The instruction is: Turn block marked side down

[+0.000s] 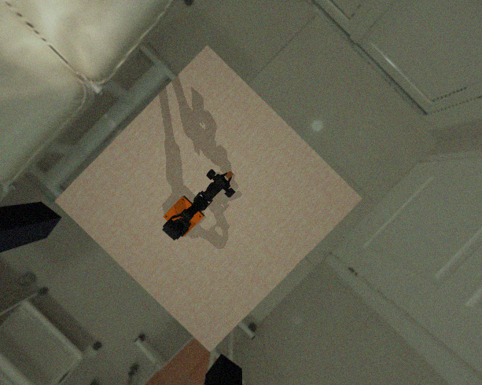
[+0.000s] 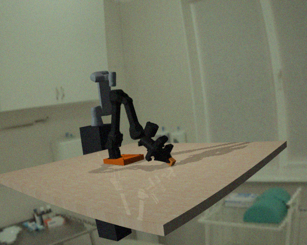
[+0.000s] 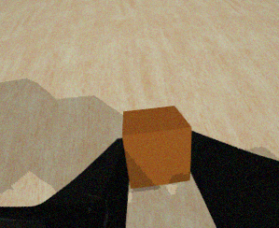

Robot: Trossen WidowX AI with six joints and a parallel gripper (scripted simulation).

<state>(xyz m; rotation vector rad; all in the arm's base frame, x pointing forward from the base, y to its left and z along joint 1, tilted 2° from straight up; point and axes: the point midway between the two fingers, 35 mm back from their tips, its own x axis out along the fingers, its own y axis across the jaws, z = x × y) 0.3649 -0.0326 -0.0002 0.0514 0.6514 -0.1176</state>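
Now: gripper tip 10 mm past the block and 10 mm above it.
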